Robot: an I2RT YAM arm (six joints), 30 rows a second.
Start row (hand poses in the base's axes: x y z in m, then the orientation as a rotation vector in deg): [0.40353 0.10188 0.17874 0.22 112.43 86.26]
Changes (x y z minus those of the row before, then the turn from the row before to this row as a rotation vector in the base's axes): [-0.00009 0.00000 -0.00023 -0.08 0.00 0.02]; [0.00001 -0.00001 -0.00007 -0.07 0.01 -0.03]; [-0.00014 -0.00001 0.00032 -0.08 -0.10 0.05]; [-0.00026 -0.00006 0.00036 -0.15 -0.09 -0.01]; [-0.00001 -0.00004 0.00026 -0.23 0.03 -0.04]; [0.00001 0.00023 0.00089 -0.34 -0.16 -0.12]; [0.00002 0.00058 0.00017 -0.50 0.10 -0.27]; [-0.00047 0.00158 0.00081 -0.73 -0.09 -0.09]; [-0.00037 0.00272 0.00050 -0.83 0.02 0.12]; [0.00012 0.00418 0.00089 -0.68 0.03 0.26]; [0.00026 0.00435 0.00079 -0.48 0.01 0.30]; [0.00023 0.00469 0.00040 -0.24 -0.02 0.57]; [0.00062 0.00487 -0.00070 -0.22 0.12 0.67]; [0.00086 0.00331 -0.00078 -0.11 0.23 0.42]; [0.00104 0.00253 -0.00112 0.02 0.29 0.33]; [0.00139 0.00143 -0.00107 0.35 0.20 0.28]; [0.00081 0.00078 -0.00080 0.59 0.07 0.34]
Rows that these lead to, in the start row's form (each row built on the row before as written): [0.40344 0.10188 0.17851 0.17 112.50 86.19]; [0.40345 0.10187 0.17844 0.18 112.55 86.10]; [0.40331 0.10186 0.17876 0.02 112.54 86.03]; [0.40305 0.10180 0.17912 -0.10 112.58 85.85]; [0.40304 0.10176 0.17938 -0.14 112.76 85.61]; [0.40305 0.10199 0.18027 -0.29 112.85 85.15]; [0.40307 0.10257 0.18044 -0.17 113.23 84.51]; [0.40260 0.10415 0.18125 -0.46 113.67 83.71]; [0.40223 0.10687 0.18175 -0.93 114.32 82.97]; [0.40235 0.11105 0.18264 -1.46 114.90 82.46]; [0.40261 0.11540 0.18343 -1.96 115.33 82.17]; [0.40284 0.12009 0.18383 -2.65 115.63 82.28]; [0.40346 0.12496 0.18313 -3.34 116.05 82.51]; [0.40432 0.12827 0.18235 -3.65 116.42 82.73]; [0.40536 0.13080 0.18123 -3.77 116.72 83.04]; [0.40675 0.13223 0.18016 -3.77 116.69 83.63]; [0.40756 0.13301 0.17936 -3.83 116.39 84.45]
